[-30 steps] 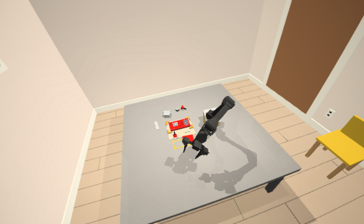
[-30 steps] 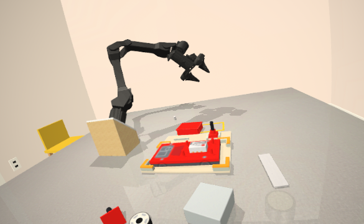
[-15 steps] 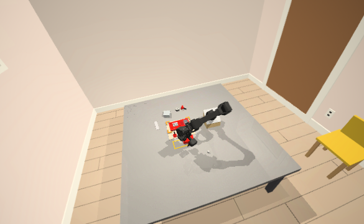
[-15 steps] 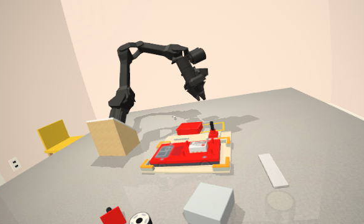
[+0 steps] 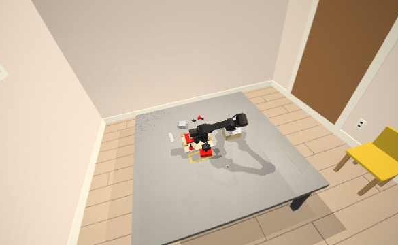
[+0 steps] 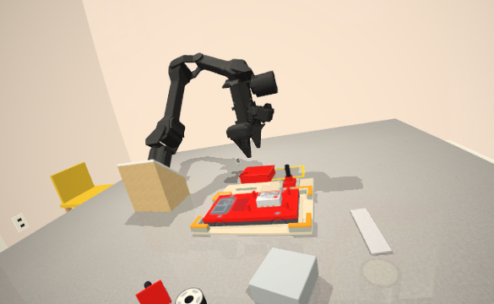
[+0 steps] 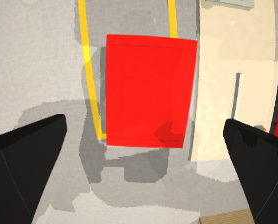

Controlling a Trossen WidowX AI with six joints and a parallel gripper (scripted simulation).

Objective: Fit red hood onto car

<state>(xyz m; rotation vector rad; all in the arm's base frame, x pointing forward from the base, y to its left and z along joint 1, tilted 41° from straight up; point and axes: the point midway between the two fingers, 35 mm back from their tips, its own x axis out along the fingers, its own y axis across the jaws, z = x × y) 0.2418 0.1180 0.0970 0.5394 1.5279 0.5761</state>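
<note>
Right now the red hood is 7 cm below my gripper tip. Round my gripper tip: wheel (4 cm ahead, 44 cm to the right, 7 cm below); grey engine block (9 cm ahead, 19 cm to the right, 6 cm below).
</note>
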